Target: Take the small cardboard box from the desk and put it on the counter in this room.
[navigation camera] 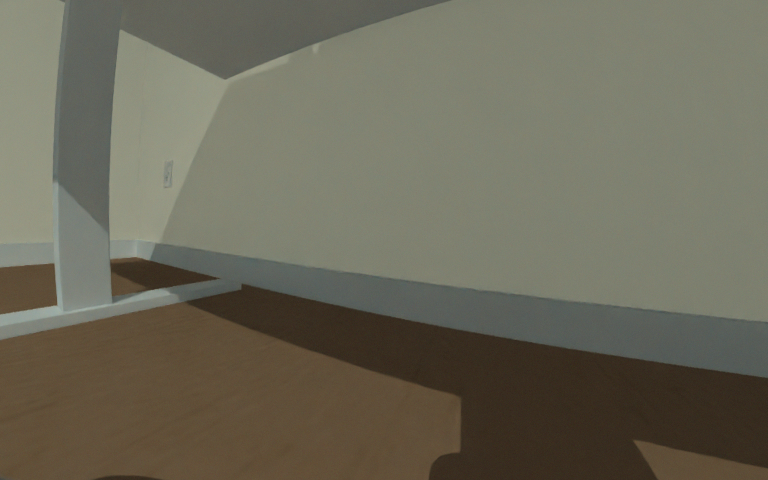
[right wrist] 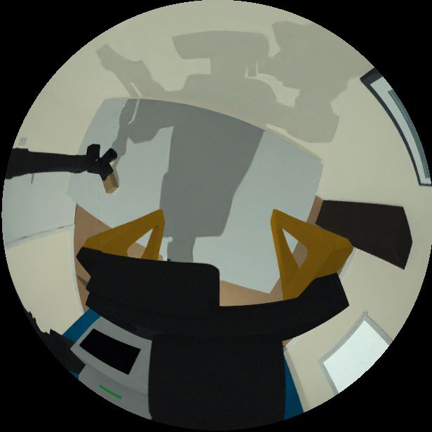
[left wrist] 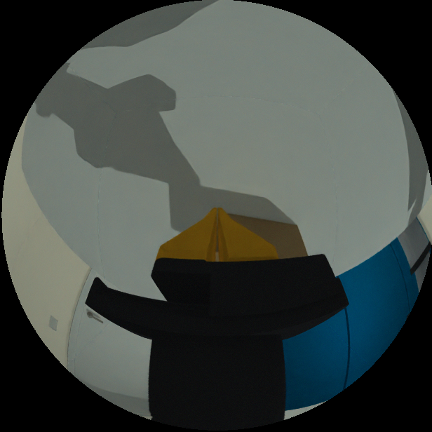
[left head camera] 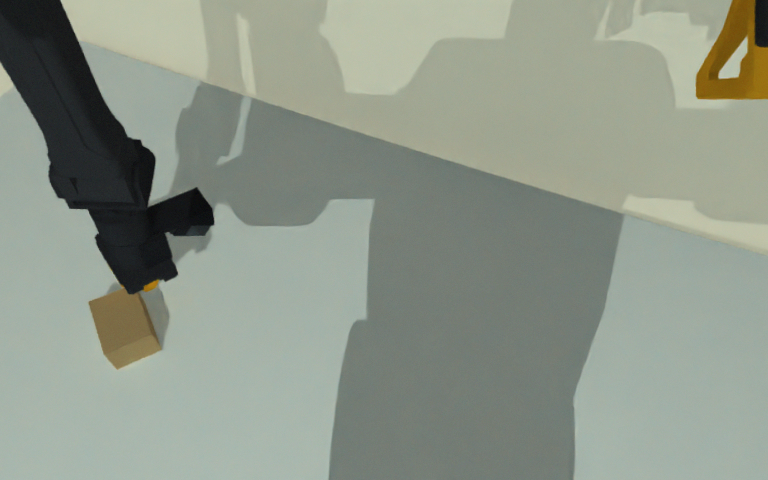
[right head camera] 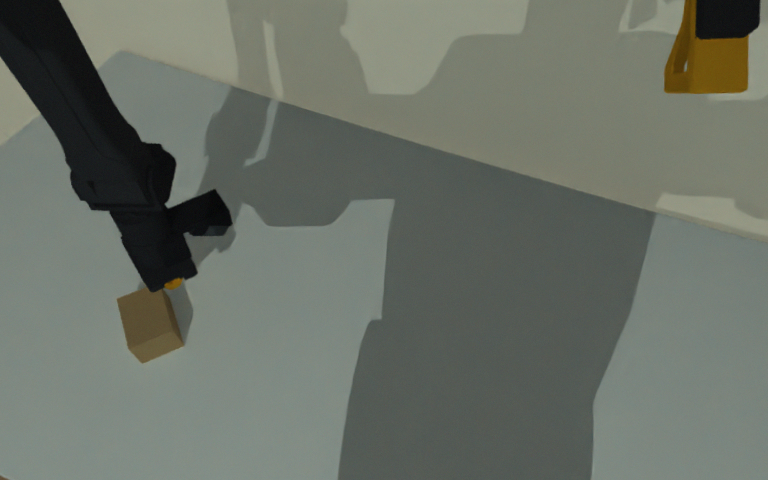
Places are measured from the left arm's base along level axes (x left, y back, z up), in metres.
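Pixels of known places: left gripper, fingertip midpoint: (left head camera: 149, 288) (right head camera: 174, 286); right gripper, fingertip midpoint: (right head camera: 767, 77).
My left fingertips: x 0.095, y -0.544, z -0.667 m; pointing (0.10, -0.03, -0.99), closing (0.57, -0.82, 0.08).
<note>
Ahead of a thing's pixels: the offset from my left fingertips to its top centre. "pt": to the spot under its first point. Level surfaces: height alone.
The small cardboard box @(dx +0.019, dy +0.063, dz +0.027 m) (left head camera: 120, 323) (right head camera: 145, 319) (right wrist: 110, 185) sits on the pale desk @(dz -0.023 m) (left head camera: 254, 350) (right head camera: 271, 350) (right wrist: 260, 200), at the lower left of both head views. In the left wrist view part of the box (left wrist: 288, 239) shows at the right, behind the fingers. My left gripper (left wrist: 216, 213) is shut with its fingertips together and nothing between them; it is beside the box, and in the head views its body covers the box's top edge. My right gripper (right wrist: 217, 215) is open and empty, away from the box. The counter cannot be made out.
A wall (left head camera: 396, 67) (navigation camera: 453, 169) runs along the desk's back edge. A dark block-like object (right wrist: 367, 230) stands beyond the desk at the right in the right wrist view. A desk leg @(pt dx +0.272, dy -0.214, dz -0.441 m) (navigation camera: 84, 169) stands on the brown floor @(dz -0.743 m) (navigation camera: 226, 396) at the left of the navigation view.
</note>
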